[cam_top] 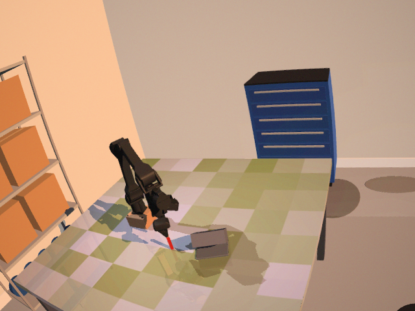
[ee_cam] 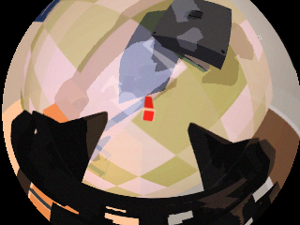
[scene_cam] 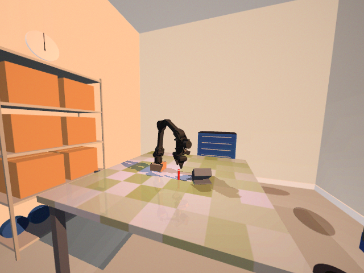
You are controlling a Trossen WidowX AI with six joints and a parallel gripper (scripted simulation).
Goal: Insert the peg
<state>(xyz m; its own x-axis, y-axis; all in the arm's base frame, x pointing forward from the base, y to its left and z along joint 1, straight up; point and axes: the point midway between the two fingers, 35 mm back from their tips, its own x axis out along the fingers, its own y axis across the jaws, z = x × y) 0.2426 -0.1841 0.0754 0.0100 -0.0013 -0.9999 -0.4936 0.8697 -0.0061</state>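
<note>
Now: the red peg 4 cm below my gripper tip. The rest, counted from my gripper tip: grey sloped panel (17 cm ahead, 3 cm to the left, 5 cm below).
</note>
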